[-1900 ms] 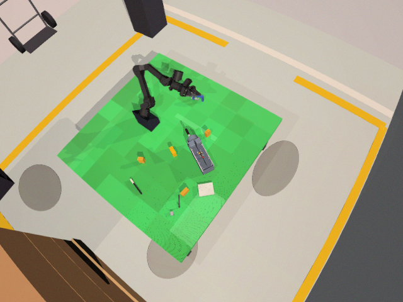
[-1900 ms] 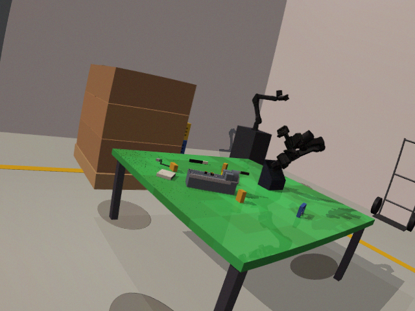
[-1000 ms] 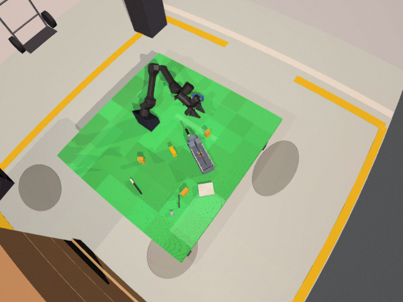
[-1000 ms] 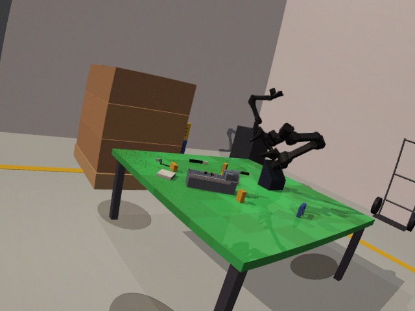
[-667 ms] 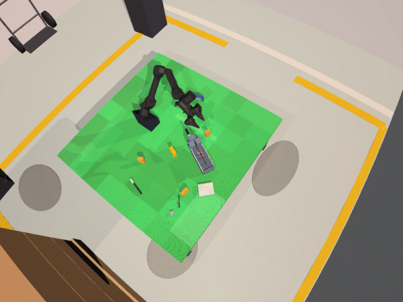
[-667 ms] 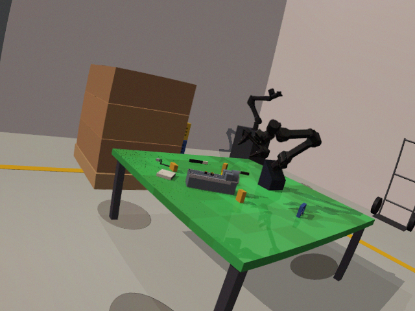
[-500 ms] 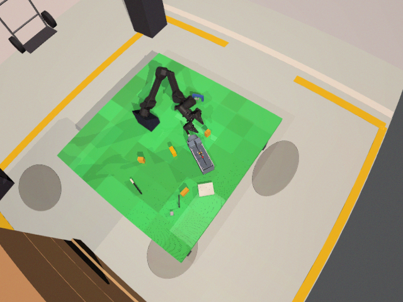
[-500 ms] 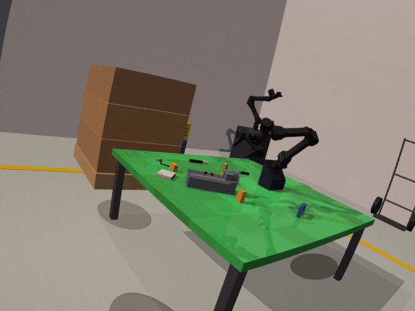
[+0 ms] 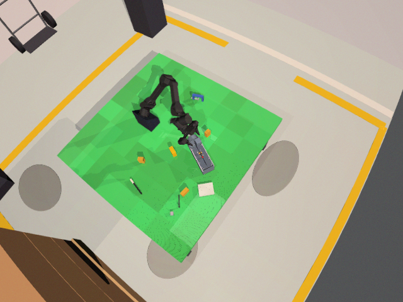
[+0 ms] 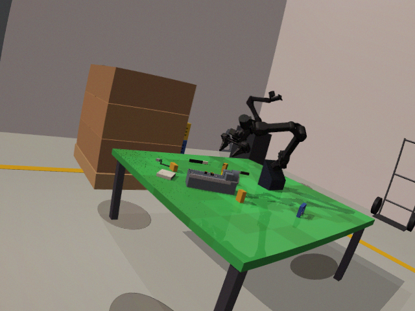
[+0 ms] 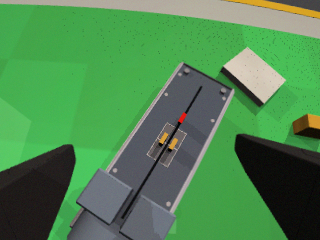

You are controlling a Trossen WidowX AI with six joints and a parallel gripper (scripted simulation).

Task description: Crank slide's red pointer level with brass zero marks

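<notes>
My gripper tip is 13 cm past the dark handle, 9 cm above it and 6 cm to the right of it. The rest, counted from my gripper tip: blue bracket: 39 cm to the left, 28 cm behind, 17 cm below; red pointer: 12 cm below, 7 cm ahead, 4 cm to the right; white pad: 20 cm to the right, 20 cm ahead, 19 cm below.
</notes>
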